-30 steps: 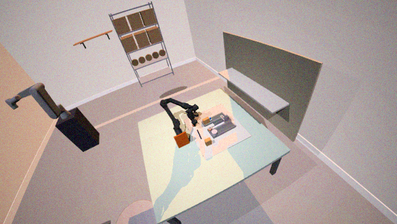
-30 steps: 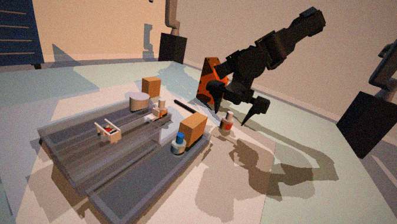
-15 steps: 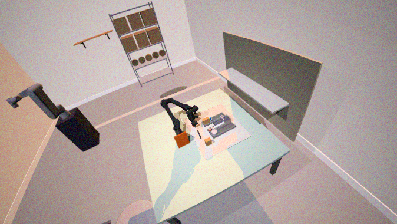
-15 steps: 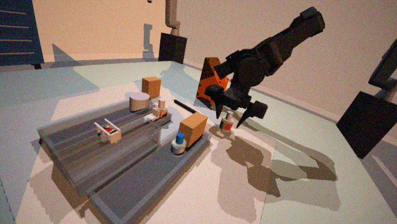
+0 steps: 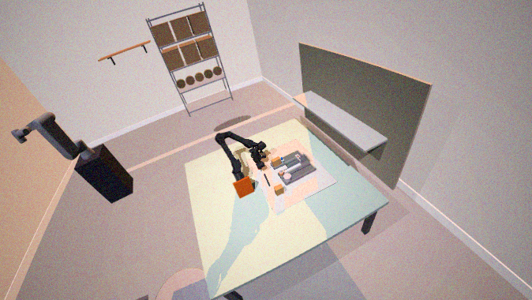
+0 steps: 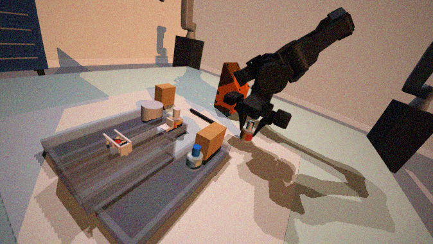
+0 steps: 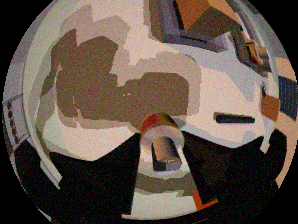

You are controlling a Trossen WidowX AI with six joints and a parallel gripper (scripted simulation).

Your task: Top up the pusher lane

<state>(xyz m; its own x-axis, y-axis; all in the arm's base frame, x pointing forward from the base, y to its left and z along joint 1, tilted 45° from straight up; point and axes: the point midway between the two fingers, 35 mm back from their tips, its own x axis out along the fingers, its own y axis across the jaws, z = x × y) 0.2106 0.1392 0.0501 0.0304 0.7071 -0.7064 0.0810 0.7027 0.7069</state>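
The tan cylinder is 260 mm to the right of my gripper tip and 120 mm ahead of it. From my gripper tip the other things lie so: cream pusher frame 220 mm ahead, 160 mm to the right, 20 mm above; then blue-capped jar 200 mm ahead, 60 mm to the right, 10 mm above; then black pen 150 mm to the right, 20 mm below, 10 mm behind.
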